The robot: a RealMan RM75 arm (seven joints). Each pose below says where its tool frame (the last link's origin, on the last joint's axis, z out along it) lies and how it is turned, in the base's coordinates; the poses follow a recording.
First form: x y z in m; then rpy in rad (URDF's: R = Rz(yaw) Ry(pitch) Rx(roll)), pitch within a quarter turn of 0, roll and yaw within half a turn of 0.
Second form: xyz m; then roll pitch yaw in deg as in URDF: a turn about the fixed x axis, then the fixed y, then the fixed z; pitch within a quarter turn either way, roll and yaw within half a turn. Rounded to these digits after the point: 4 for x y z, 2 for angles.
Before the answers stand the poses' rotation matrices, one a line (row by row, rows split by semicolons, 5 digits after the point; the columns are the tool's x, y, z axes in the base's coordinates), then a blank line. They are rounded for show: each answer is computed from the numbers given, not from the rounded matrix.
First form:
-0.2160 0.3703 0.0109 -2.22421 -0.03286 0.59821
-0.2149 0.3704 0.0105 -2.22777 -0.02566 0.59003
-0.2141 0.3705 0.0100 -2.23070 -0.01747 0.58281
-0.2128 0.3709 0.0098 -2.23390 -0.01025 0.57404
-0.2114 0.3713 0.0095 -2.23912 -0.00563 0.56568
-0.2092 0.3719 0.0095 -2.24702 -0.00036 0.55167
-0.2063 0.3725 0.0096 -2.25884 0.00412 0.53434
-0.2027 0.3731 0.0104 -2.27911 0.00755 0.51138
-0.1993 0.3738 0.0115 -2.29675 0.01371 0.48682
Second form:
0.82590 0.36390 -0.43066; 0.56286 -0.48764 0.66738; 0.03285 -0.79358 -0.60757
0.83065 0.35668 -0.42755; 0.55620 -0.49616 0.66668; 0.02566 -0.79158 -0.61052
0.83479 0.34892 -0.42588; 0.55029 -0.50424 0.66552; 0.01747 -0.78993 -0.61295
0.83967 0.34105 -0.42266; 0.54300 -0.51251 0.66519; 0.01025 -0.78804 -0.61553
0.84421 0.33587 -0.41773; 0.53598 -0.52077 0.66447; 0.00563 -0.78485 -0.61966
0.85165 0.32825 -0.40858; 0.52411 -0.53286 0.66436; 0.00036 -0.77994 -0.62585
0.86060 0.32066 -0.39566; 0.50927 -0.54813 0.66348; -0.00412 -0.77248 -0.63502
0.87205 0.31337 -0.37595; 0.48937 -0.57013 0.65990; -0.00755 -0.75944 -0.65054
0.88374 0.30150 -0.35791; 0.46777 -0.59152 0.65673; -0.01371 -0.74780 -0.66379

-0.2160 0.3703 0.0109 -127.44 -1.88 34.27
-0.2149 0.3704 0.0105 -127.64 -1.47 33.81
-0.2141 0.3705 0.0100 -127.81 -1.00 33.39
-0.2128 0.3709 0.0098 -127.99 -0.59 32.89
-0.2114 0.3713 0.0095 -128.29 -0.32 32.41
-0.2092 0.3719 0.0095 -128.74 -0.02 31.61
-0.2063 0.3725 0.0096 -129.42 0.24 30.62
-0.2027 0.3731 0.0104 -130.58 0.43 29.30
-0.1993 0.3738 0.0115 -131.59 0.79 27.89

